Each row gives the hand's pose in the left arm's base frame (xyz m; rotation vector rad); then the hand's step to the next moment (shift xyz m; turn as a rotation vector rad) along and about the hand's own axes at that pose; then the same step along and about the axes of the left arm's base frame.
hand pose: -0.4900 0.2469 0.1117 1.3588 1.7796 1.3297
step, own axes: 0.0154 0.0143 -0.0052 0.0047 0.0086 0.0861
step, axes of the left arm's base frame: -0.0041 0.0124 0.0173 0.0746 0.0373 -0.0237
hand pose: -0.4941 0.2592 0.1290 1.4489 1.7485 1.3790
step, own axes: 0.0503 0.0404 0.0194 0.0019 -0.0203 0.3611
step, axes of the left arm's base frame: 0.0176 0.0510 0.0404 0.2940 0.1438 -0.1539
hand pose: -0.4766 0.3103 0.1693 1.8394 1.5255 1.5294
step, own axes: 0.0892 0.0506 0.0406 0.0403 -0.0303 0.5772
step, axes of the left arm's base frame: 0.0487 0.0706 0.0693 0.4661 0.2605 -0.2249
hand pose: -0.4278 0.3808 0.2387 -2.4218 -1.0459 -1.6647
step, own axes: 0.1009 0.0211 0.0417 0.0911 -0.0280 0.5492
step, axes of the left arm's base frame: 0.0662 0.0506 0.0736 0.4548 0.2741 -0.1696
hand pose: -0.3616 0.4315 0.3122 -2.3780 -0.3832 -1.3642
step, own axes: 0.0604 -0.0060 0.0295 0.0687 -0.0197 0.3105
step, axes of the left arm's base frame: 0.0500 0.0215 0.0399 0.2640 0.1593 -0.0803
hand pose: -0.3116 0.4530 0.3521 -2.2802 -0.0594 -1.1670
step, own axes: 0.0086 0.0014 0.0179 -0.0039 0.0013 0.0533
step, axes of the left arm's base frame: 0.0188 0.0061 -0.0023 0.0370 0.0267 -0.0279
